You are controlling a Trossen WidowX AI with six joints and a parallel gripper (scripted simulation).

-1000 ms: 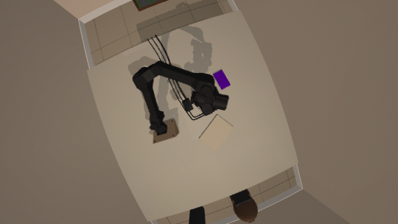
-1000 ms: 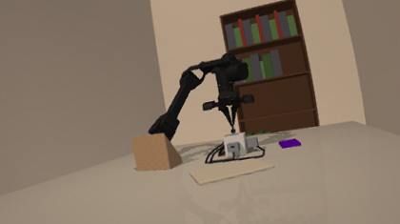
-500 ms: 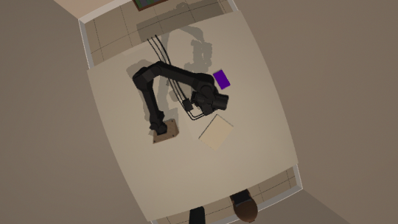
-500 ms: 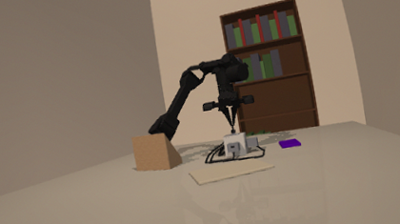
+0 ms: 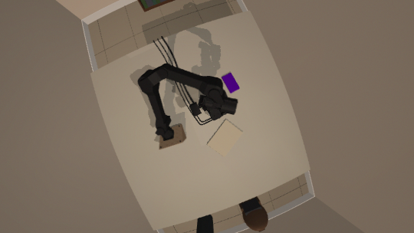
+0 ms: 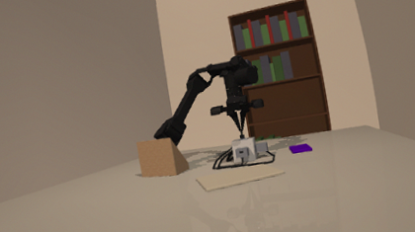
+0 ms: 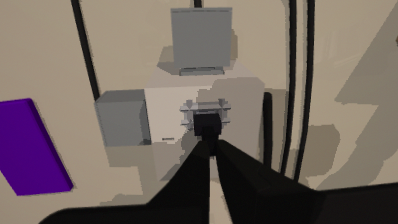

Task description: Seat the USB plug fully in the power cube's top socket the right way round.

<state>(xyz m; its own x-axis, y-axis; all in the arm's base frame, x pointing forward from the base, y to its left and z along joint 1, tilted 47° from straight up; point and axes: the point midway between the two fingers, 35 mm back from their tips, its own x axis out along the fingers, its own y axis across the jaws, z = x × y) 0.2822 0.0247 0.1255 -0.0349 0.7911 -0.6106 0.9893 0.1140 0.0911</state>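
My gripper tip is 20 mm above the black USB plug. Also, from my gripper tip: beige pad: 240 mm to the right, 100 mm below, 50 mm ahead; purple block: 190 mm ahead, 100 mm to the left, 100 mm below.
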